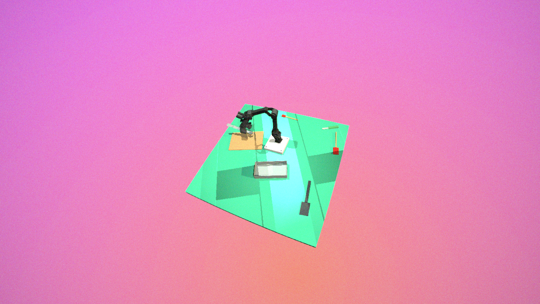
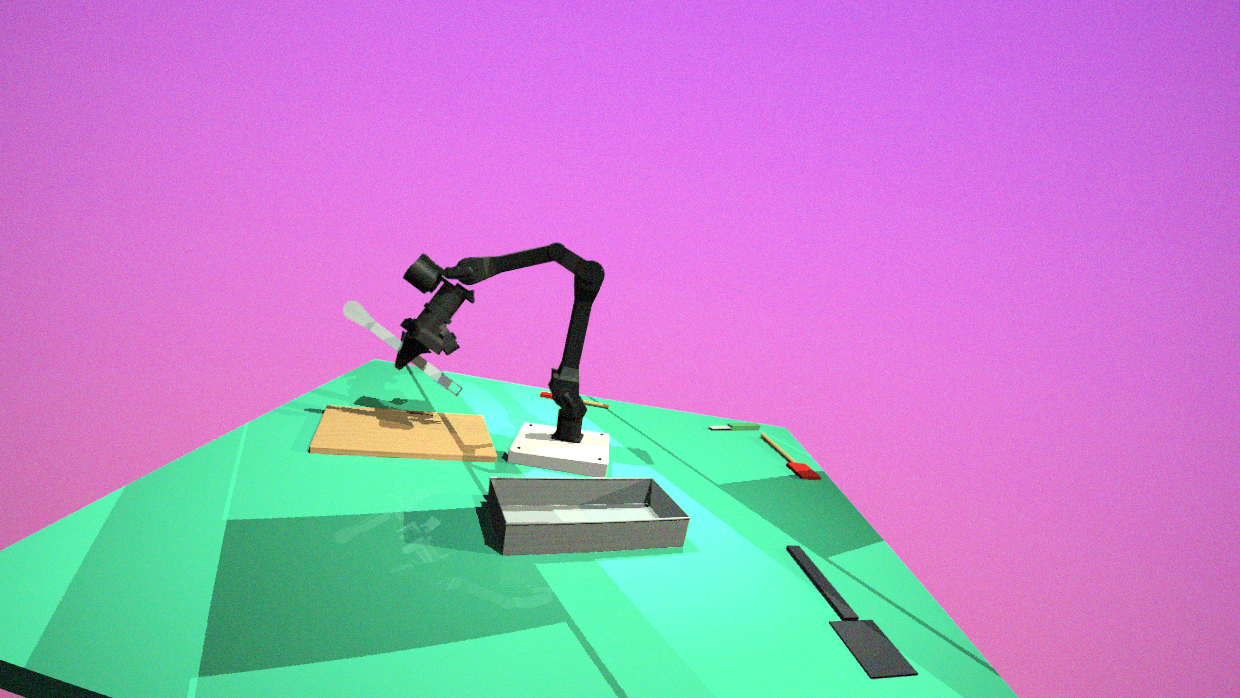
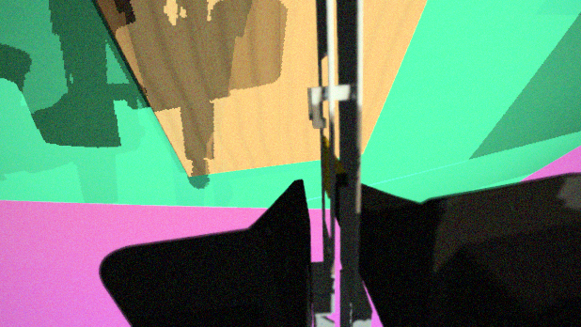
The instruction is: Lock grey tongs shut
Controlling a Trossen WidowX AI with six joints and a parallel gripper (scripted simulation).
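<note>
Now: the wooden board 10 mm behind my gripper tip, 30 mm to the left of it and 140 mm below it. The rest, counted from my gripper tip: black spatula 330 mm ahead, 860 mm to the left, 140 mm below; red-tipped stick 490 mm behind, 290 mm to the left, 140 mm below; grey roasting tin 210 mm ahead, 450 mm to the left, 120 mm below.
</note>
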